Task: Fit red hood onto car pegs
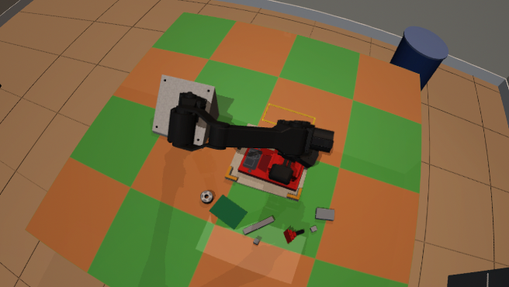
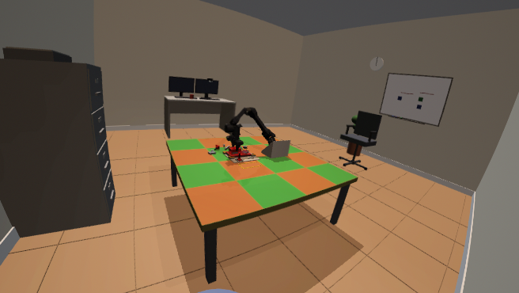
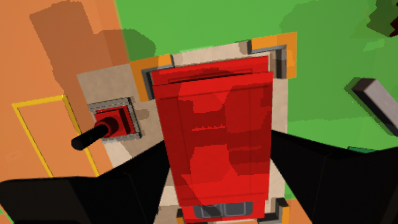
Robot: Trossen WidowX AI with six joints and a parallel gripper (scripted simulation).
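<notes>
Right now my gripper tip is 3 cm above the grey engine block. From my gripper tip the other things lie so: grey bar 20 cm to the right, 5 cm below, 1 cm behind; then red hood 1 cm above; then dark green plate 20 cm to the right, 11 cm behind, 6 cm below.
</notes>
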